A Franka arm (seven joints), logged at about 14 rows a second.
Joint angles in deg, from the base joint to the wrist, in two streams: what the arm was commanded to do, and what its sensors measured. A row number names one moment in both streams.
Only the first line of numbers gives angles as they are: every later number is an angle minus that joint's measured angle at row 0.
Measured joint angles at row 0: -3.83 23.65 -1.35 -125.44 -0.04 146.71 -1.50
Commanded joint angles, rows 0 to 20: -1.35 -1.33 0.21 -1.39 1.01 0.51 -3.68; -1.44 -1.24 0.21 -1.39 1.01 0.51 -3.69; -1.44 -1.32 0.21 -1.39 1.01 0.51 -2.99; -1.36 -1.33 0.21 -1.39 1.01 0.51 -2.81; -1.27 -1.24 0.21 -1.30 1.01 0.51 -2.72; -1.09 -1.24 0.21 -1.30 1.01 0.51 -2.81; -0.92 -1.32 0.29 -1.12 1.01 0.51 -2.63; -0.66 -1.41 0.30 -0.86 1.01 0.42 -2.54; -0.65 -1.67 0.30 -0.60 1.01 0.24 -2.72; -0.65 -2.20 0.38 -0.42 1.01 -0.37 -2.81; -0.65 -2.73 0.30 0.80 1.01 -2.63 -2.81; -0.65 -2.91 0.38 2.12 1.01 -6.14 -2.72; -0.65 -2.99 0.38 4.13 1.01 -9.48 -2.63; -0.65 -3.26 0.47 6.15 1.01 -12.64 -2.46; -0.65 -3.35 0.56 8.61 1.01 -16.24 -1.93; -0.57 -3.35 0.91 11.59 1.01 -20.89 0.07; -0.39 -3.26 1.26 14.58 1.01 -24.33 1.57; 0.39 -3.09 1.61 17.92 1.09 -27.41 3.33; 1.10 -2.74 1.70 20.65 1.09 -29.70 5.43; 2.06 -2.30 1.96 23.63 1.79 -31.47 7.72; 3.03 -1.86 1.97 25.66 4.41 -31.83 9.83
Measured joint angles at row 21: 0.96 -3.17 1.95 20.23 1.08 -28.54 5.40
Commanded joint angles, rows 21 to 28: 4.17 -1.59 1.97 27.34 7.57 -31.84 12.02; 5.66 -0.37 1.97 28.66 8.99 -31.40 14.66; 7.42 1.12 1.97 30.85 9.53 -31.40 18.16; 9.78 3.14 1.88 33.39 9.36 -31.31 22.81; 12.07 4.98 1.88 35.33 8.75 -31.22 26.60; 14.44 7.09 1.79 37.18 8.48 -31.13 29.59; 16.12 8.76 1.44 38.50 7.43 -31.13 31.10; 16.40 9.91 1.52 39.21 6.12 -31.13 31.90
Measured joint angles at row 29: 14.72 5.33 2.37 34.01 7.78 -29.98 28.46
